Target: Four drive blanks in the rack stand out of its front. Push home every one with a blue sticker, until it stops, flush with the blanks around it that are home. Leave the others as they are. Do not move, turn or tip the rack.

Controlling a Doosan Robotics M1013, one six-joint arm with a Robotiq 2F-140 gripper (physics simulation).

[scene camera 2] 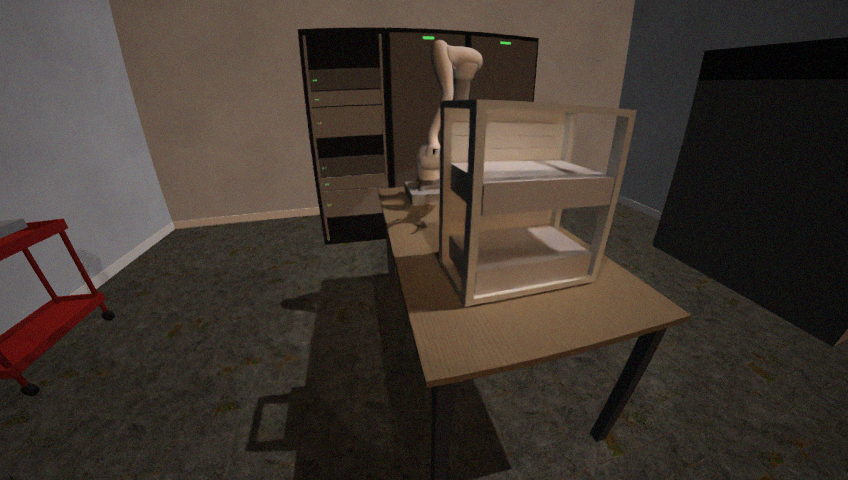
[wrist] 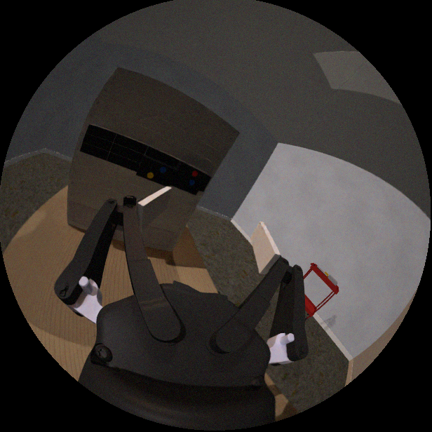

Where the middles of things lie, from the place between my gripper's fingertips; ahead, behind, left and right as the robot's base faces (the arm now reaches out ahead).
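Labels:
The rack (scene camera 2: pixel 503 182) is there in my sight, 6 cm below my hand and 10 cm to the left of it, and it sits 42 cm ahead of my hand.

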